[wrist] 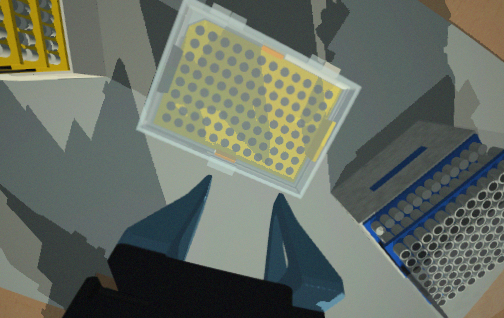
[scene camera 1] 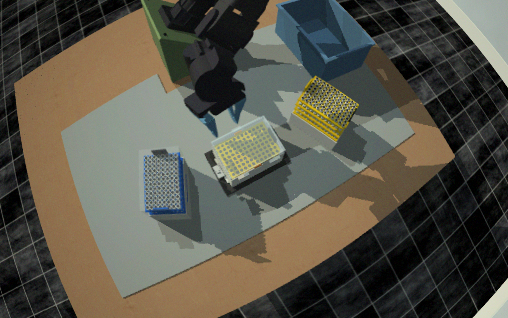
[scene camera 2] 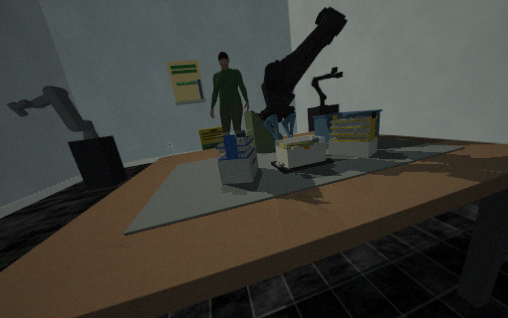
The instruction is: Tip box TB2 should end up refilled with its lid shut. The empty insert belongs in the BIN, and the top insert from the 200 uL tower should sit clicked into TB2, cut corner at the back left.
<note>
I see my gripper [scene camera 1: 225, 129] and a tip box TB2 [wrist: 223, 91].
My gripper shows as well in the wrist view [wrist: 244, 190] and in scene camera 2 [scene camera 2: 284, 139].
</note>
